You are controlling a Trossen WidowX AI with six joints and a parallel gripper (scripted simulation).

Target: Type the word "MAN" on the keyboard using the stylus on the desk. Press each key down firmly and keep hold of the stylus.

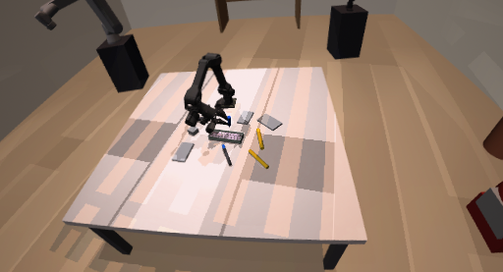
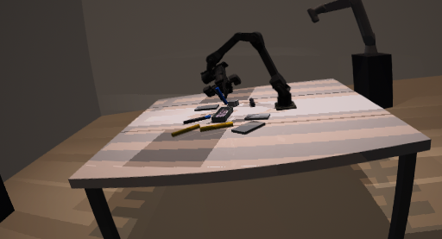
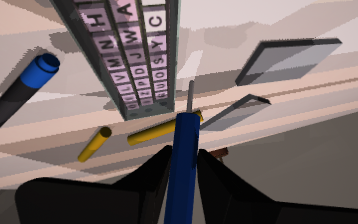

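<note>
Now: gripper tip 110 mm short of the blue-tipped pen, 40 mm to the left of it and 80 mm above it. Also, from my gripper tip: cube: 70 mm behind, 220 mm to the right, 80 mm below; blue stylus: 10 mm behind, 10 mm below; grey slab: 140 mm behind, 90 mm to the left, 90 mm below.
</note>
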